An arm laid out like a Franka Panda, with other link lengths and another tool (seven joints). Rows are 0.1 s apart.
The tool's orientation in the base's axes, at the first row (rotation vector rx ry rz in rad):
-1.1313 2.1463 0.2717
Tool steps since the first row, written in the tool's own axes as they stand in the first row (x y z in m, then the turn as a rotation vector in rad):
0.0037 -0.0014 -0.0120 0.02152 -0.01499 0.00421
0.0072 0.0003 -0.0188 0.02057 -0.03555 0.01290
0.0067 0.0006 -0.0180 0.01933 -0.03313 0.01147
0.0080 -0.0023 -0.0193 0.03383 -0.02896 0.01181
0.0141 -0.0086 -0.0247 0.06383 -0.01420 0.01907
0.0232 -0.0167 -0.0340 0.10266 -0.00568 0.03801
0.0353 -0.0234 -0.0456 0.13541 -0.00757 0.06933
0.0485 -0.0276 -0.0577 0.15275 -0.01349 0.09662
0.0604 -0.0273 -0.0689 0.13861 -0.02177 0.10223
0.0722 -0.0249 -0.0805 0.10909 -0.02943 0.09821
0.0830 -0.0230 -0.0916 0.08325 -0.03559 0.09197
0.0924 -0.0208 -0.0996 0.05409 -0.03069 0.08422
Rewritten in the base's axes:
-0.0060 -0.0089 0.0067 0.00555 -0.02093 -0.01539
-0.0120 -0.0133 0.0092 0.02631 -0.02854 -0.01863
-0.0116 -0.0125 0.0089 0.02419 -0.02696 -0.01706
-0.0104 -0.0157 0.0094 0.01546 -0.03368 -0.02737
-0.0104 -0.0259 0.0102 -0.00433 -0.04083 -0.05435
-0.0119 -0.0410 0.0121 -0.01704 -0.05193 -0.09502
-0.0168 -0.0584 0.0136 -0.01328 -0.05950 -0.13958
-0.0243 -0.0751 0.0144 -0.00232 -0.06141 -0.17051
-0.0345 -0.0879 0.0149 0.01235 -0.05458 -0.16434
-0.0464 -0.0996 0.0155 0.02788 -0.04195 -0.14098
-0.0574 -0.1107 0.0164 0.03976 -0.03186 -0.11857
-0.0666 -0.1192 0.0159 0.04345 -0.01371 -0.09426

